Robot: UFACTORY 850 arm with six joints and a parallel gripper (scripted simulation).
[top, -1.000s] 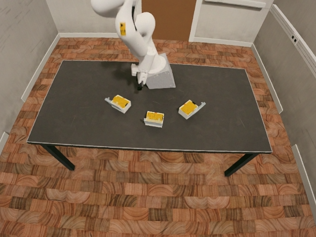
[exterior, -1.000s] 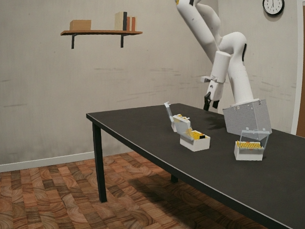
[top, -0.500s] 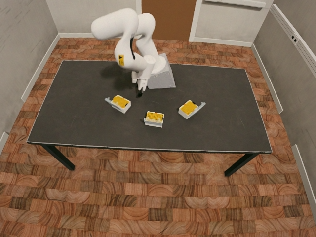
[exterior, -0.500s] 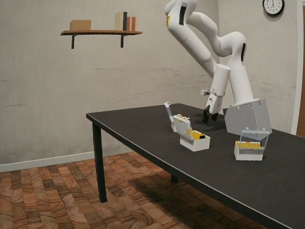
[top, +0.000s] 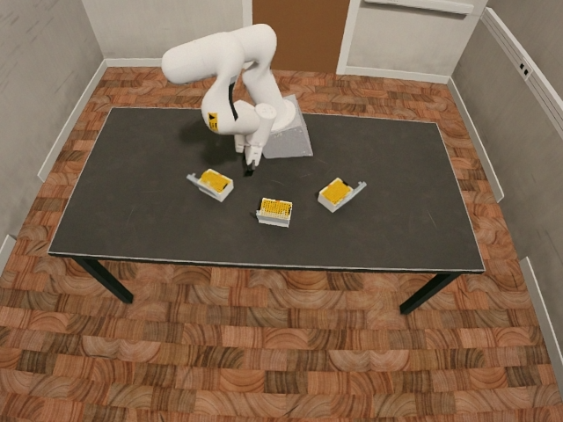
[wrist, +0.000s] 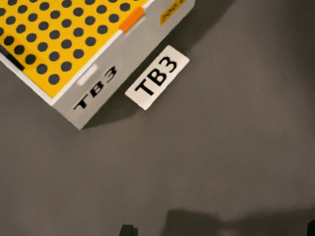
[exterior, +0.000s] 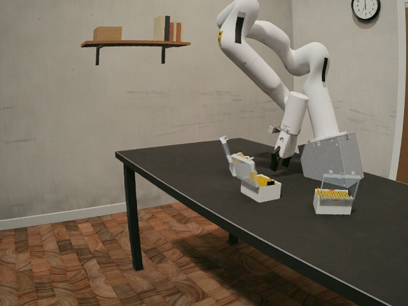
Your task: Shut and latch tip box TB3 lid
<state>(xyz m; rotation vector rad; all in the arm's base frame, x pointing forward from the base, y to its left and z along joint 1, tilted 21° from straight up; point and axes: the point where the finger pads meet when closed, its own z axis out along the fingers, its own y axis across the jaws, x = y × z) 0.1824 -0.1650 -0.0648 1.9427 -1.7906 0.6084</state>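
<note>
Right now my hand is 11 cm to the left of the label, 4 cm short of it and 4 cm above it. The rest, counted from my hand: box lid 30 cm ahead, 9 cm to the left, 6 cm above; tip box 25 cm ahead, 10 cm to the left, 2 cm above.
</note>
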